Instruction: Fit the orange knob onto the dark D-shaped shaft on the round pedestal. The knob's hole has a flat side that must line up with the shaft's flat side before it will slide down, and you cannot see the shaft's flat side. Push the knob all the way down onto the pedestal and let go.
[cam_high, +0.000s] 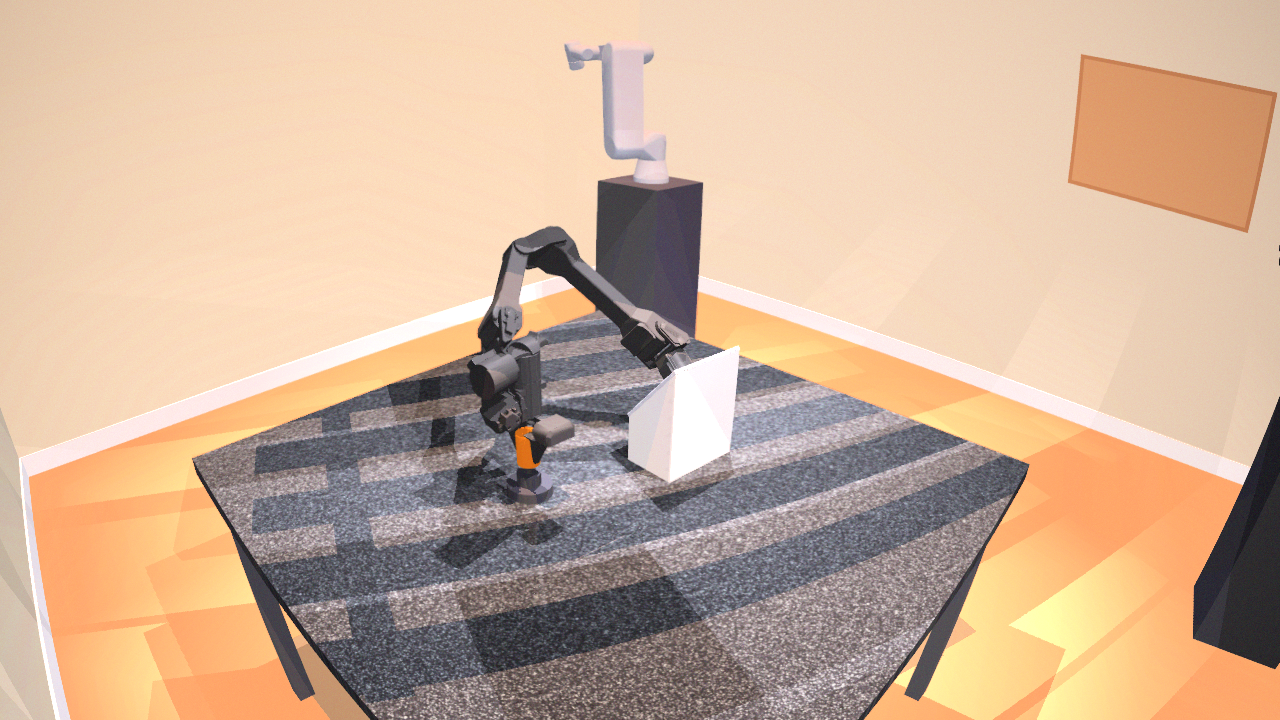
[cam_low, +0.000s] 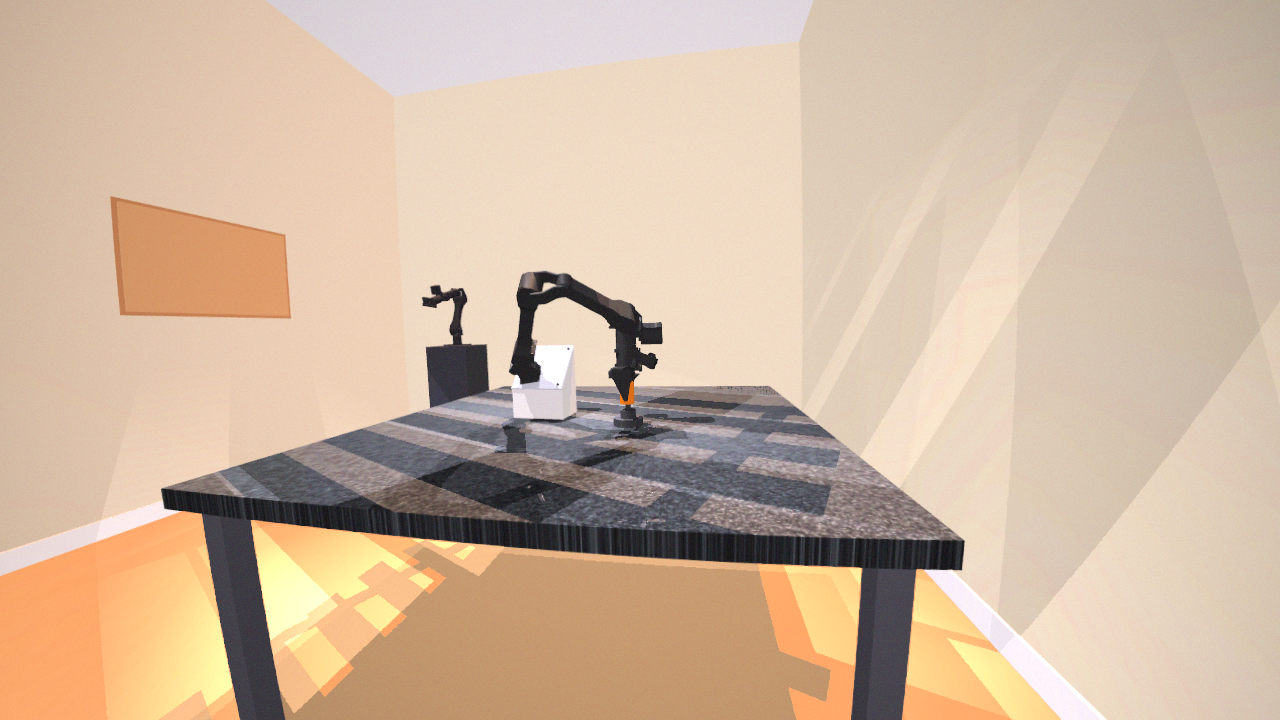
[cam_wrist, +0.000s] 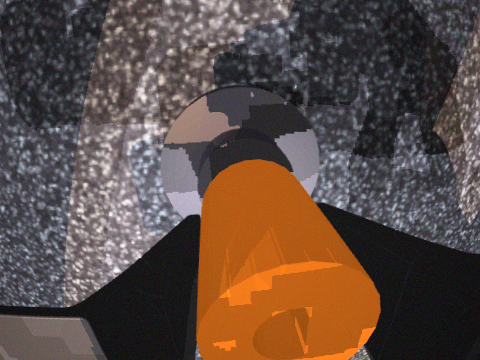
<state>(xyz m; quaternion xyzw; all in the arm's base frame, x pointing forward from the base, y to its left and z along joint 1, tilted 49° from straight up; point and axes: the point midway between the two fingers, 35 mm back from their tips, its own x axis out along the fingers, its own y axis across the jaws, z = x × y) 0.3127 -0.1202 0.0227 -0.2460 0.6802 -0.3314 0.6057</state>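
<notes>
My gripper tip is 2 cm below the orange knob. From my gripper tip the other things lie so: round pedestal (4 cm below).
</notes>
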